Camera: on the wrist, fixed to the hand. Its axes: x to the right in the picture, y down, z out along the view.
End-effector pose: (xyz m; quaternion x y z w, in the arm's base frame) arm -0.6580 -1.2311 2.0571 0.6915 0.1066 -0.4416 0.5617
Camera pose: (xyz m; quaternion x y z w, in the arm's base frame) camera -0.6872 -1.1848 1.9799 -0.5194 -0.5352 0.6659 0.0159
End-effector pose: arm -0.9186 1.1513 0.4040 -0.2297 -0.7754 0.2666 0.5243
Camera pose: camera -0.9074 1.1049 0.4857 0.4315 -0.6297 -0.0876 0.6400
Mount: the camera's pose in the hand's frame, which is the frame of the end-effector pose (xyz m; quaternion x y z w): 0.0231 -0.0875 -0.0276 0.1374 0.0712 -0.6958 0.7014
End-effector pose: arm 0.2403 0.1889 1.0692 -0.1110 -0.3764 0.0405 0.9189
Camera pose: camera 0.2753 0.1027 1.0864 0.3074 -0.2702 -0.5671 0.7147
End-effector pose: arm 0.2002 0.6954 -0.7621 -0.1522 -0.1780 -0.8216 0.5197
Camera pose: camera 0.1094 0.6992 -0.7884 -0.1470 0.3066 0.9243 0.1736
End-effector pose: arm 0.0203 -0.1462 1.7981 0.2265 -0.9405 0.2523 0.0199
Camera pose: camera 0.0356 -0.2098 1.8664 0.7981 -0.4660 0.3085 0.2254
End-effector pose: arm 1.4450 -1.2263 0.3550 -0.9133 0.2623 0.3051 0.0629
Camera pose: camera 1.5204 -1.1693 0.3597 -0.8362 -0.4051 0.0692 0.3632
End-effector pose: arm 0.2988 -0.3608 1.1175 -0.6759 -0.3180 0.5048 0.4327
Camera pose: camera 0.3325 -0.3110 1.1906 -0.2293 -0.5931 0.0486 0.7702
